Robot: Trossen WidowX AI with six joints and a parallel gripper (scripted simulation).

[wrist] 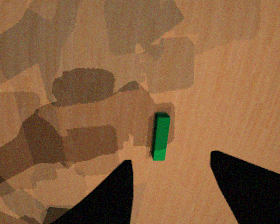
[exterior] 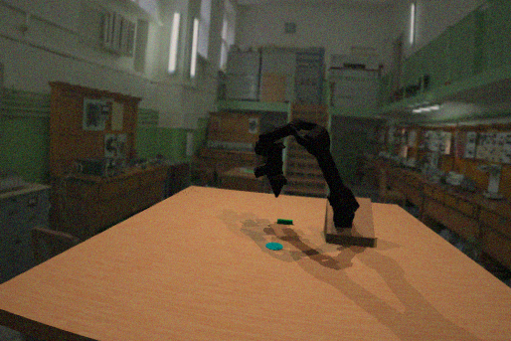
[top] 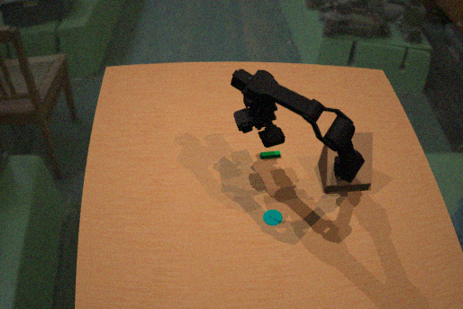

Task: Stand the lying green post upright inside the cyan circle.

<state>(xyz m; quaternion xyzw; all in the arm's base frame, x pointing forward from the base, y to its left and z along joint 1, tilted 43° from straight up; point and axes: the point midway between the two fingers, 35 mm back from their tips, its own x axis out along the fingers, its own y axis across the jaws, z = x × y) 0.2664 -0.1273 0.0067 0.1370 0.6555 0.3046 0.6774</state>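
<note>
Now: gripper tip 50 mm past the green post, 30 mm to the left of it and 120 mm above it. Round my gripper tip: cyan circle 20 mm behind, 220 mm to the left, 130 mm below.
</note>
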